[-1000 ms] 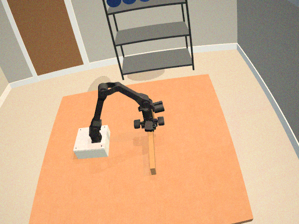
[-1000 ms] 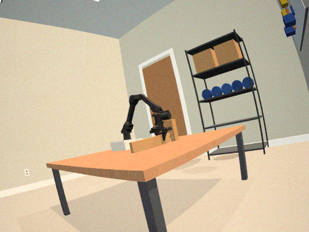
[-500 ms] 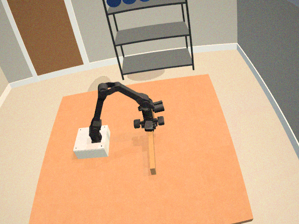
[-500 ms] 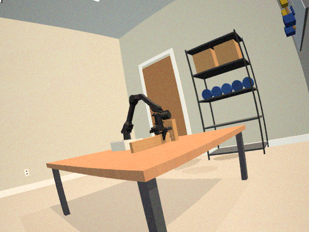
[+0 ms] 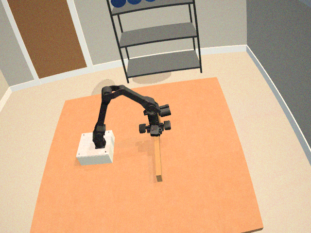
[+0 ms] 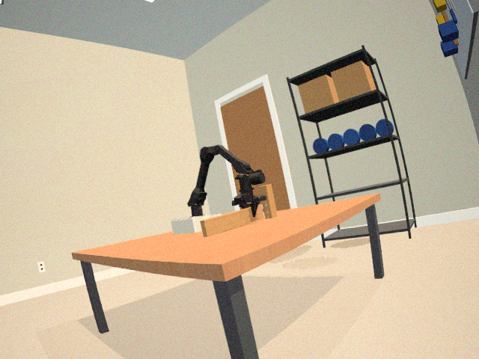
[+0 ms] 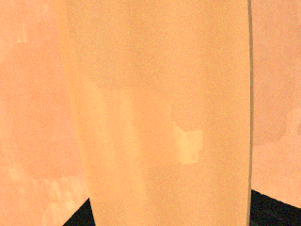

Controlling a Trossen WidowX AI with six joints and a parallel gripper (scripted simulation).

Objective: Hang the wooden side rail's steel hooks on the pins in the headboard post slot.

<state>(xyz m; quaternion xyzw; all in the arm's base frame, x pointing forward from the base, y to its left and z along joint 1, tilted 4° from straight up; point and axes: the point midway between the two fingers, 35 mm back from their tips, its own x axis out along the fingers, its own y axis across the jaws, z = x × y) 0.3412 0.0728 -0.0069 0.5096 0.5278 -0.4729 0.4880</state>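
Right now my gripper tip is 150 mm to the right of the wooden headboard post and 60 mm below it.
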